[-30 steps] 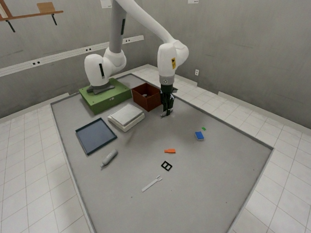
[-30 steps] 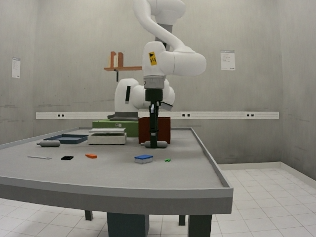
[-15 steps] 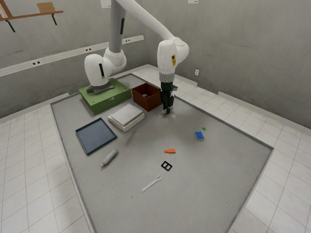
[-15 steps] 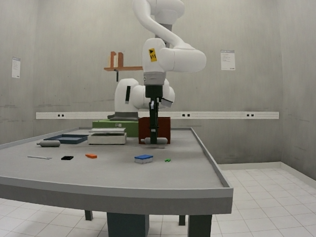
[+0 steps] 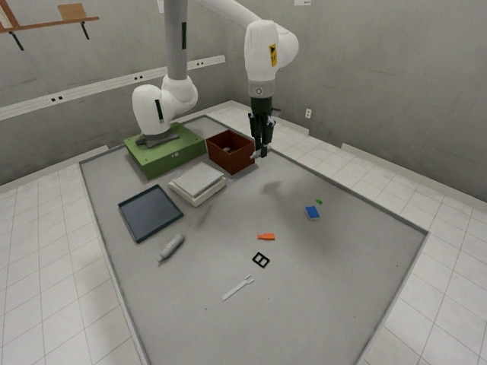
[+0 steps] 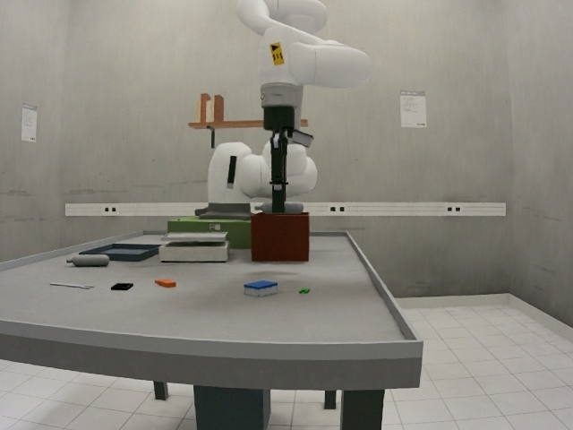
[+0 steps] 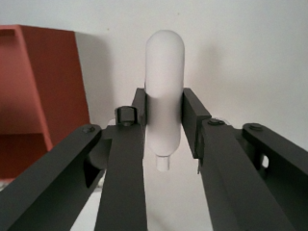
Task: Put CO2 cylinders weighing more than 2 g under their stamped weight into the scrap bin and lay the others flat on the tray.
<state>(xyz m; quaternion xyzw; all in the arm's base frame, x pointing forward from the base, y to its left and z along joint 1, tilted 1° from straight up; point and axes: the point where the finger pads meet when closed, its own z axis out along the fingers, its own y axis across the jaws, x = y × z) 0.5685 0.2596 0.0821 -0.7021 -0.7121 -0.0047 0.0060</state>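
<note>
My hand is 25 cm to the left of the scale plate, 13 cm past it and 11 cm above it. From my hand the other things lie so: white scale (25 cm to the right, 14 cm behind, 13 cm below); then red-brown scrap bin (21 cm behind, 13 cm below, 2 cm to the right); then green piece (27 cm ahead, 16 cm below, 8 cm to the left).
</note>
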